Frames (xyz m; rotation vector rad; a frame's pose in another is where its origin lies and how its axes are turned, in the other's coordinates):
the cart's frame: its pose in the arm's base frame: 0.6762 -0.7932 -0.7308 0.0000 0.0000 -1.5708
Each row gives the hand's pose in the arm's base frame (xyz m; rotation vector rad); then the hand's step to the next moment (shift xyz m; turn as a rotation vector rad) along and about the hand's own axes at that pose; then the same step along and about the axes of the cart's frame.
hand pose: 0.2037 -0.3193 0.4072 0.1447 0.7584 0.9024
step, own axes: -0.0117 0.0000 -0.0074 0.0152 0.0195 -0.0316
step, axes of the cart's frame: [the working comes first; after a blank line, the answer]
step, axes of the arm's base frame: -0.0093 -0.0102 0.0008 -0.0275 0.0177 -0.0232

0.0102 -0.0093 0.0008 -0.0177 -0.0275 -0.0232
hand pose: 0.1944 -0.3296 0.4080 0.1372 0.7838 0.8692
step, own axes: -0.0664 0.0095 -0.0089 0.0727 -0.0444 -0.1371
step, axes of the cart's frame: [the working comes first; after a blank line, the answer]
step, axes of the arm's base frame: -0.0379 -0.0439 0.0348 -0.0350 -0.0029 -0.1575

0.0439 -0.0379 0.0348 0.0029 -0.0350 -0.1575
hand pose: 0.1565 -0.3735 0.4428 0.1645 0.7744 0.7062
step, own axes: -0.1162 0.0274 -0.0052 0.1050 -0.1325 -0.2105
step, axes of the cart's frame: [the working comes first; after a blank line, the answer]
step, axes of the arm's base frame: -0.0761 -0.0540 0.0747 -0.0234 -0.0576 -0.2627

0.0540 -0.0761 0.0747 0.0576 -0.0234 -0.2627
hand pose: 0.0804 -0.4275 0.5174 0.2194 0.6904 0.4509
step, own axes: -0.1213 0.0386 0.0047 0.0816 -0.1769 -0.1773
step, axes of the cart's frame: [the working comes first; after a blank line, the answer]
step, axes of the arm's base frame: -0.0920 -0.0231 0.0850 -0.0030 -0.1093 -0.2397

0.0231 -0.0920 0.0850 0.1093 -0.0030 -0.2397
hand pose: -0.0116 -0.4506 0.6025 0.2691 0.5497 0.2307
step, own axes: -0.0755 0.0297 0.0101 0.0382 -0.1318 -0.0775
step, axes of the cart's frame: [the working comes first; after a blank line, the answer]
step, axes of the arm's base frame: -0.0613 0.0044 0.0539 0.0086 -0.0982 -0.1229

-0.0044 -0.0613 0.0539 0.0982 0.0086 -0.1229
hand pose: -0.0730 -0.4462 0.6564 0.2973 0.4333 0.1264
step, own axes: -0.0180 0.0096 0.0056 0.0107 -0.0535 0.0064
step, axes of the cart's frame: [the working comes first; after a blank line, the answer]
step, axes of the arm's base frame: -0.0143 0.0044 0.0149 0.0155 -0.0505 -0.0153

-0.0044 -0.0143 0.0149 0.0505 0.0155 -0.0153
